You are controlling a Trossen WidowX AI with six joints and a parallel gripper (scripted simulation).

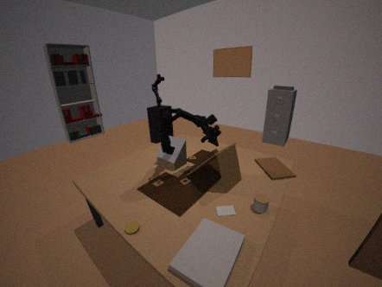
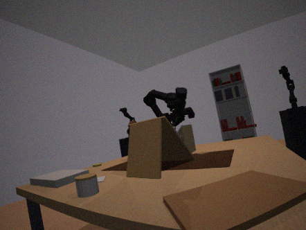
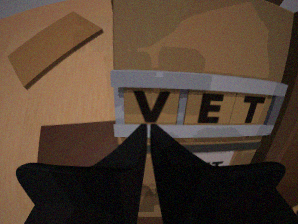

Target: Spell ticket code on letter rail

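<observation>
The tile marked v is 3 cm below my gripper tip, 3 cm ahead of it and 1 cm to the right of it. Round my gripper tip: tile marked e 7 cm to the right, 3 cm below, 2 cm ahead; white ticket 10 cm below, 8 cm to the right, 5 cm behind; tile marked t 13 cm to the right, 3 cm below, 1 cm ahead.
</observation>
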